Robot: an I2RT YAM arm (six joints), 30 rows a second.
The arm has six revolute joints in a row. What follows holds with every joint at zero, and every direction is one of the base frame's.
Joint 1 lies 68 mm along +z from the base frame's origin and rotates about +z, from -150 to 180 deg.
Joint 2 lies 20 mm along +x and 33.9 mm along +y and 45.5 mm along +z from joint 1 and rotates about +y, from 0 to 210 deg.
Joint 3 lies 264 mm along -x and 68.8 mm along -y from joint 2 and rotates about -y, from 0 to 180 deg.
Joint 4 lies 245 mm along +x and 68.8 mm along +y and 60 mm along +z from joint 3 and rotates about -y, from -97 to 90 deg.
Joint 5 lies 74 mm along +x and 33.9 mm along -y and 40.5 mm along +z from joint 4 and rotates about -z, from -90 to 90 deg.
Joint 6 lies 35.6 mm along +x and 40.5 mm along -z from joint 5 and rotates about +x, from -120 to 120 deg.
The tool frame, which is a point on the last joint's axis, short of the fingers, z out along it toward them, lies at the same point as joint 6; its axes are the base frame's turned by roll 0, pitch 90 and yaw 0 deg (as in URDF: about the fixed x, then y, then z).
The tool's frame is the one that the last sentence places.
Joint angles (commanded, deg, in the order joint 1, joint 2, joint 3, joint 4, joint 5, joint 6), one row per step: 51.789 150.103 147.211 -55.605 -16.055 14.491; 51.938 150.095 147.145 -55.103 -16.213 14.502; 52.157 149.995 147.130 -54.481 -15.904 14.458; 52.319 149.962 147.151 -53.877 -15.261 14.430; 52.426 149.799 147.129 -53.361 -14.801 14.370; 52.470 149.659 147.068 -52.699 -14.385 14.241; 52.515 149.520 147.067 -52.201 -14.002 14.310; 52.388 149.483 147.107 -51.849 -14.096 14.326; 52.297 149.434 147.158 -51.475 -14.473 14.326; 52.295 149.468 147.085 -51.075 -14.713 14.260; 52.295 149.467 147.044 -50.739 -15.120 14.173
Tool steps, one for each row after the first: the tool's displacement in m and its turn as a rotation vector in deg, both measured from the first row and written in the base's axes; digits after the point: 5 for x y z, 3 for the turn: -0.00077 0.00150 0.00025 0.433 -0.162 0.223; -0.00179 0.00334 0.00168 0.825 -0.829 0.315; -0.00215 0.00481 0.00263 1.008 -1.676 0.154; -0.00241 0.00573 0.00452 1.285 -2.417 0.057; -0.00206 0.00646 0.00615 1.643 -3.217 -0.029; -0.00188 0.00704 0.00795 1.961 -3.816 -0.259; -0.00063 0.00674 0.00891 2.347 -4.008 -0.354; 0.00020 0.00673 0.01011 2.913 -4.052 -0.242; 0.00047 0.00728 0.00987 3.260 -4.113 -0.061; 0.00055 0.00778 0.01009 3.692 -4.080 0.234
